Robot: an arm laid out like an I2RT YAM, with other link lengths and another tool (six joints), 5 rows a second.
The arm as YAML. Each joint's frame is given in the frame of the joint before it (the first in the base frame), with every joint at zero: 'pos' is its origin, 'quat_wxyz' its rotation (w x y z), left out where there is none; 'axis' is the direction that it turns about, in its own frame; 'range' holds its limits. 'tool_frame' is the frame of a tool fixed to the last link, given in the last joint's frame.
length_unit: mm
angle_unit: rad
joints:
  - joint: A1
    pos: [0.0, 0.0, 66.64]
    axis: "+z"
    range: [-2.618, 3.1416]
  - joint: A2
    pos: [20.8, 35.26, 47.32]
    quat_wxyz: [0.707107, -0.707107, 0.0, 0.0]
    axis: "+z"
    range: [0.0, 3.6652]
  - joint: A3
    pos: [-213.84, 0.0, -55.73]
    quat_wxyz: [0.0, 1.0, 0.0, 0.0]
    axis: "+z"
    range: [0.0, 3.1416]
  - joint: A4
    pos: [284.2, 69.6, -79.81]
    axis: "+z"
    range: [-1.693, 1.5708]
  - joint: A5
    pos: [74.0, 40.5, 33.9]
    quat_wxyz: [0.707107, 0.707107, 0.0, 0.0]
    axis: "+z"
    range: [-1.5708, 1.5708]
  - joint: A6
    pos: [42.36, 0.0, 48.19]
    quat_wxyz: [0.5, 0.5, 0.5, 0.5]
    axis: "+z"
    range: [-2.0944, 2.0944]
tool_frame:
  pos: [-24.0, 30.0, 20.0]
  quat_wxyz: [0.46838, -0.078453, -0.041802, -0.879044]
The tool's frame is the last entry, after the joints.
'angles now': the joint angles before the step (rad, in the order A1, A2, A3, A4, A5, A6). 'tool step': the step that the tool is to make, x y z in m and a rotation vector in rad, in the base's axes. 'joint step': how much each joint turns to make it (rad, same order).
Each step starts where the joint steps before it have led.
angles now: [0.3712 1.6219 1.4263 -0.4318 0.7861 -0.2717]
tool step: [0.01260 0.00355 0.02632 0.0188 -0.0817 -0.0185]
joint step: [-0.0002 0.0296 0.0962 0.0163 0.0220 0.0001]
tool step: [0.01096 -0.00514 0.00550 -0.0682 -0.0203 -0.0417]
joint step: [-0.0090 0.0385 0.0424 0.0411 0.0637 -0.0677]
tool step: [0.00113 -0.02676 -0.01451 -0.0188 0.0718 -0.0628]
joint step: [-0.0617 0.0013 -0.0251 -0.0540 -0.0019 0.0083]
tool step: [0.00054 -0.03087 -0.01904 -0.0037 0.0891 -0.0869]
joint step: [-0.0745 0.0195 -0.0140 -0.0809 -0.0016 0.0359]
